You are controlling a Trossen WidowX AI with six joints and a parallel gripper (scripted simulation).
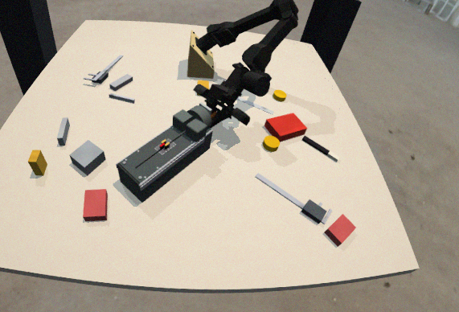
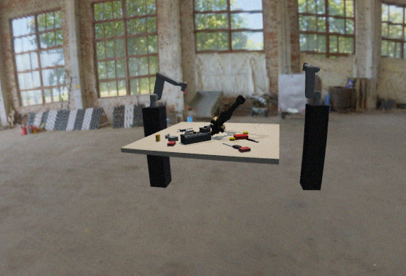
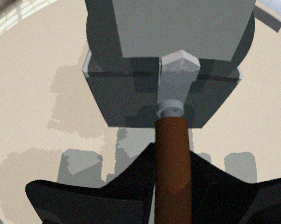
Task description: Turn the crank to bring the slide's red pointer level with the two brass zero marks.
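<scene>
Now: the brown handle 10 mm behind my gripper tip, 10 mm to the left of it and 30 mm above it. The rest, counted from my gripper tip: crank 40 mm above; grey bar 150 mm behind, 200 mm to the left, 30 mm below; red pointer 120 mm ahead, 130 mm to the right, 50 mm above.
</scene>
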